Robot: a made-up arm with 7 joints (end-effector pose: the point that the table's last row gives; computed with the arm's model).
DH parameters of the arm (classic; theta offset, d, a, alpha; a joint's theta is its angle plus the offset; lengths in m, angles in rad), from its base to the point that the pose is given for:
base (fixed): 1.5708 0.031 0 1.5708
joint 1: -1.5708 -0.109 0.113 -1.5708
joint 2: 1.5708 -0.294 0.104 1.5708
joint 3: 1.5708 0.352 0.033 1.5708
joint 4: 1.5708 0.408 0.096 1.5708
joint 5: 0 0.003 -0.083 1.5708
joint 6: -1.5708 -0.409 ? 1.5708
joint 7: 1.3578 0 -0.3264 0
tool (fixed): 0.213 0.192 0 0
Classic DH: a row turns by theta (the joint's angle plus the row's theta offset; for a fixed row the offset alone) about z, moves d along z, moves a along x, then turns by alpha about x.
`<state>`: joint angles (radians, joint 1 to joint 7).
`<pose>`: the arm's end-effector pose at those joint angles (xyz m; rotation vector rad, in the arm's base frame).
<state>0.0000 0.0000 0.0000 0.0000 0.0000 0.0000 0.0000</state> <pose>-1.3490 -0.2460 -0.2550 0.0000 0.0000 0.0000</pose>
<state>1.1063 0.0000 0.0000 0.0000 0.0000 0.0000 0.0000</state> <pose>-1.3490 0.1455 -0.3170 1.1063 0.0000 0.0000</pose>
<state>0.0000 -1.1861 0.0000 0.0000 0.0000 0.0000 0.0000</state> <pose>-0.4140 -0.2460 -1.2963 0.0000 -1.1861 0.0000</pose>
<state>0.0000 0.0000 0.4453 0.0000 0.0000 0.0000 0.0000</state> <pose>-1.2176 0.2386 -0.2550 0.0000 0.0000 -0.4453</pose>
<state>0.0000 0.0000 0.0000 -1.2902 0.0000 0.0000 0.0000</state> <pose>-1.3490 -0.4289 -0.3700 1.2902 0.0000 0.0000</pose>
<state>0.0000 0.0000 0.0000 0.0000 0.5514 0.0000 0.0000</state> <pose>-1.0971 -0.2460 0.0857 0.0000 0.5514 0.0000</pose>
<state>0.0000 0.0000 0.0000 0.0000 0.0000 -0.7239 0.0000</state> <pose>-1.3490 -0.1218 -0.3111 -0.7239 0.0000 0.0000</pose>
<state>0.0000 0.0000 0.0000 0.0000 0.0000 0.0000 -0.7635</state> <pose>-1.2128 -0.0446 -0.2550 0.0000 0.0000 -0.7635</pose>
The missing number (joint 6, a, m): 0.057
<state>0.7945 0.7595 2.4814 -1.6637 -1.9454 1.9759 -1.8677</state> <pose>-0.0783 0.4288 -0.8695 1.1512 -1.8424 -0.9480</pose>
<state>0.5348 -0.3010 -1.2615 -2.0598 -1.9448 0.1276 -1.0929</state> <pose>-0.8738 -0.4502 -0.4374 2.2529 1.0615 -1.3588</pose>
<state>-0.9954 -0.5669 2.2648 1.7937 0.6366 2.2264 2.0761</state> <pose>0.3753 0.0283 -0.4995 -1.1172 -1.1188 -0.4590</pose>
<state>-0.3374 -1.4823 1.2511 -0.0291 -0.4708 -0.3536 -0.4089</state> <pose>0.4232 0.6541 -0.6135 0.6540 -1.5970 -1.5315</pose>
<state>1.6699 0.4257 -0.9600 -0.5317 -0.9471 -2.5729 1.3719</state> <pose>-1.3193 0.2265 -0.5551 -0.0829 -0.2391 0.9793</pose>
